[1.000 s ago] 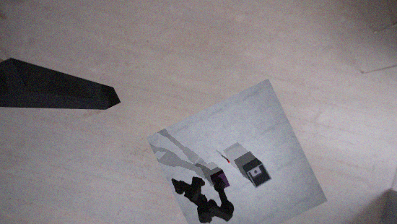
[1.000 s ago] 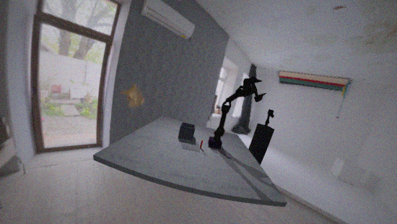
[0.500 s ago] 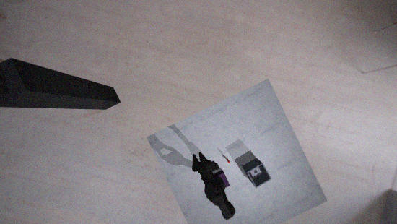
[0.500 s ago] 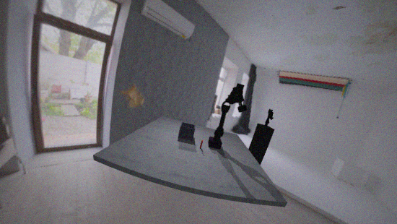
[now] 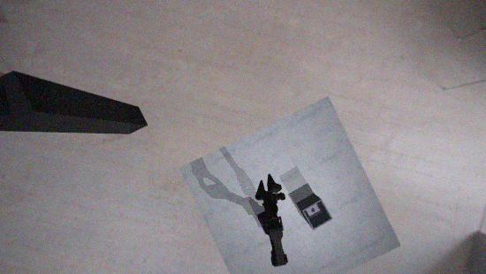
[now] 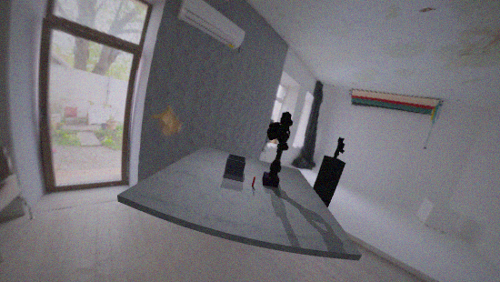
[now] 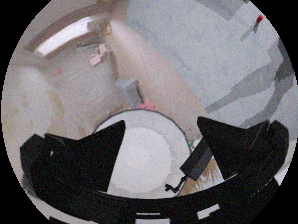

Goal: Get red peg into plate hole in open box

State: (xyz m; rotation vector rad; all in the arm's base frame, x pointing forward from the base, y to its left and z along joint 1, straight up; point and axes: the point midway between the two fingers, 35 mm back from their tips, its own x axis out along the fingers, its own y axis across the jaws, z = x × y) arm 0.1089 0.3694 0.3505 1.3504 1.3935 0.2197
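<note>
The red peg lies 40 mm ahead of my gripper tip, 280 mm to the right of it and 360 mm below it.
</note>
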